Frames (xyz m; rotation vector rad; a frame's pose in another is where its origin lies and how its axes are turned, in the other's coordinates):
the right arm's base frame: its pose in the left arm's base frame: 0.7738 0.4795 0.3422 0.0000 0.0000 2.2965
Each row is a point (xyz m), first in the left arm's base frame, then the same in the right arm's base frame.
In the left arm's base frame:
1: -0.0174 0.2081 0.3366
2: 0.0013 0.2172 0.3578
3: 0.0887 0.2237 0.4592
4: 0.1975 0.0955 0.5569
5: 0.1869 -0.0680 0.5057
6: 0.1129 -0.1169 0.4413
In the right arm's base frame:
1: 0.3221 0.7720 -0.0056
2: 0.3165 0.7519 0.0156
3: 0.2633 0.6822 0.1170
4: 0.0952 0.6859 0.2147
5: -0.0200 0.8024 0.1635
6: -0.0075 0.8902 0.0991

